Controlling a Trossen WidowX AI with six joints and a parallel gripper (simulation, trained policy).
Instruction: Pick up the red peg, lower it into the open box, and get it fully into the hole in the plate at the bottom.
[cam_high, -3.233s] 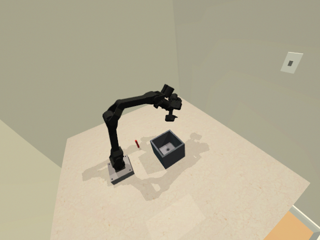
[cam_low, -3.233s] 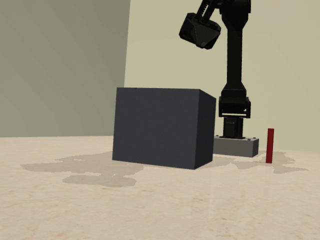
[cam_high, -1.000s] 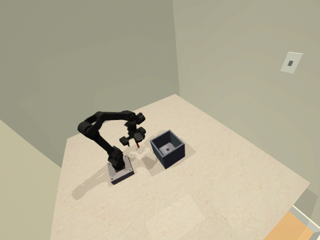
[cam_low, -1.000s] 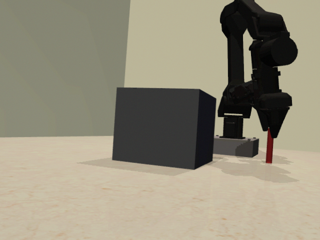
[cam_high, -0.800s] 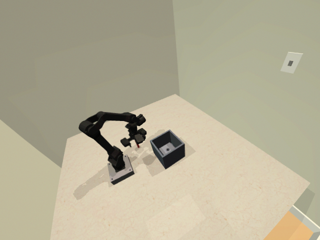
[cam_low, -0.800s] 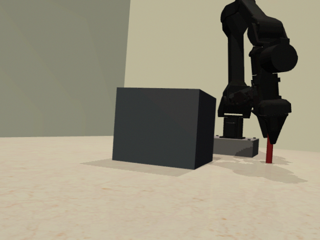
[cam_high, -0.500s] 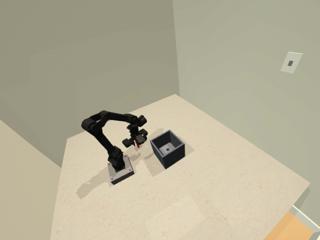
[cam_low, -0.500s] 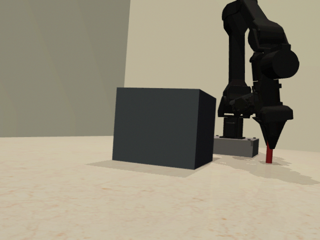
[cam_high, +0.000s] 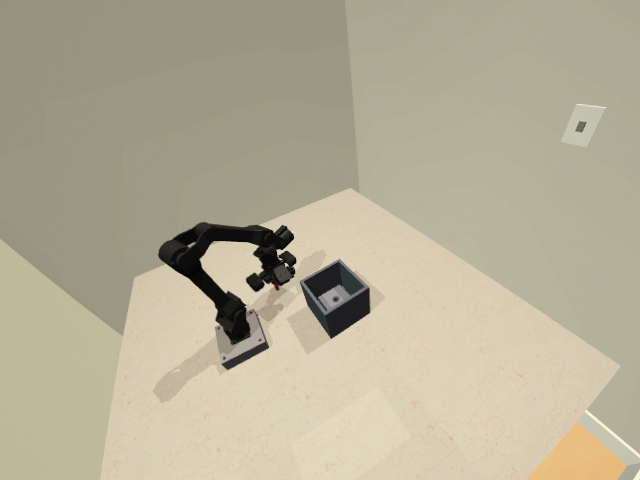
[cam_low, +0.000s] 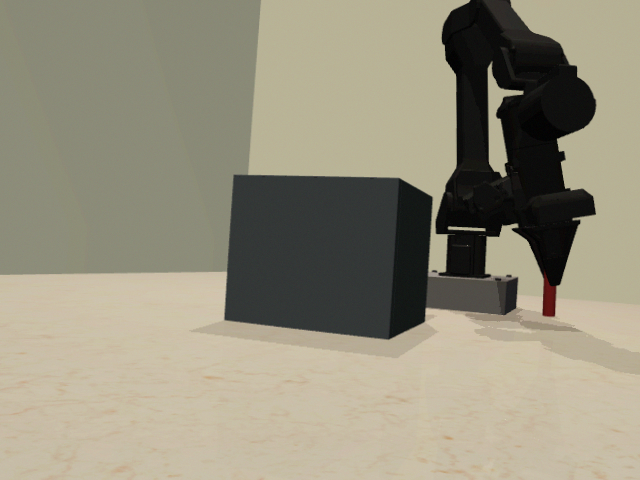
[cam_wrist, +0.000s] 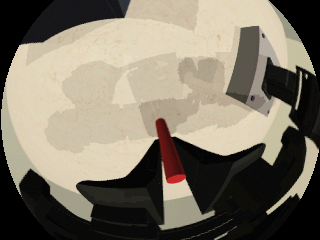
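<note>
Now: the light grey plate 160 mm ahead of my gripper tip and 200 mm to the right of it. The rest, counted from my gripper tip: red peg right at my gripper tip.
</note>
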